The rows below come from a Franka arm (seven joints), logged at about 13 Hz.
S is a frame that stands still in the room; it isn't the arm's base.
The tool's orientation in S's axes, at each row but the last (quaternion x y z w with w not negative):
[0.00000, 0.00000, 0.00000, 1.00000]
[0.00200, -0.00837, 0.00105, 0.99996]
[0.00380, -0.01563, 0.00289, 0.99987]
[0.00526, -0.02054, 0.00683, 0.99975]
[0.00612, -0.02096, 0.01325, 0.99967]
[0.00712, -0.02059, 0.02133, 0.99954]
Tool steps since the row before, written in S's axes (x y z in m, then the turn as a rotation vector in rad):
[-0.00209, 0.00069, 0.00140, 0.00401, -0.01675, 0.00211]
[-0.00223, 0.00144, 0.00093, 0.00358, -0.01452, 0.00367]
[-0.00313, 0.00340, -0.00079, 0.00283, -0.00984, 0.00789]
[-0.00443, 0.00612, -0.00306, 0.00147, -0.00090, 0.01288]
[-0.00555, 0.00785, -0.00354, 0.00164, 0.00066, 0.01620]
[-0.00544, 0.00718, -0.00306, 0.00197, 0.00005, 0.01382]
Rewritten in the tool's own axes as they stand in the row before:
[-0.00209, 0.00069, 0.00140, 0.00401, -0.01675, 0.00211]
[-0.00221, 0.00145, 0.00096, 0.00361, -0.01451, 0.00367]
[-0.00313, 0.00341, -0.00072, 0.00302, -0.00980, 0.00787]
[-0.00447, 0.00615, -0.00294, 0.00199, -0.00079, 0.01282]
[-0.00549, 0.00795, -0.00341, 0.00234, 0.00081, 0.01611]
[-0.00525, 0.00737, -0.00294, 0.00254, 0.00015, 0.01373]

